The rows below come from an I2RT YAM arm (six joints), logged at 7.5 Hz.
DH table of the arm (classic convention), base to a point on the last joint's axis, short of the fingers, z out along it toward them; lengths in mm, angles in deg. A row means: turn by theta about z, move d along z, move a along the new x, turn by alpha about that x. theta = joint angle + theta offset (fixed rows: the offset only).
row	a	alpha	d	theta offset
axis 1	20	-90	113.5	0
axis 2	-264	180	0	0
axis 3	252.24	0	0	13.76
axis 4	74	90	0	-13.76
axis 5	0	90	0	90
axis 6	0	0	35.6	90
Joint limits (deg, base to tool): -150..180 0..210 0..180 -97..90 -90..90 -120..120
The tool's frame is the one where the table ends.
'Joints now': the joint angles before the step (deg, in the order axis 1, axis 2, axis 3, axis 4, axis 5, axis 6). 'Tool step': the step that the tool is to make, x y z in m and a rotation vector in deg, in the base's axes. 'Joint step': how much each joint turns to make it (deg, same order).
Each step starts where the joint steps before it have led.
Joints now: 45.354, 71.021, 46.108, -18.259, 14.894, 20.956
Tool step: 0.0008, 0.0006, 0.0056, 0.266, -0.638, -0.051
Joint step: -0.004, -0.178, 0.954, -0.451, 0.216, -0.170
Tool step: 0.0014, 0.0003, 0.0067, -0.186, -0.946, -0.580
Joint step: -0.049, -0.094, 1.264, -0.758, 0.933, -0.248
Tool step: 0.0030, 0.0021, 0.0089, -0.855, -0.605, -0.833
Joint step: 0.029, 0.654, 2.474, -1.945, 1.331, -0.199
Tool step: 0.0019, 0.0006, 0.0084, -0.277, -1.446, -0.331
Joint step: -0.072, -0.029, 1.529, -0.498, 1.004, -0.782
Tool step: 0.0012, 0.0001, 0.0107, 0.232, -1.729, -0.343
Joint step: -0.053, -0.350, 1.657, -0.411, 0.908, -0.662
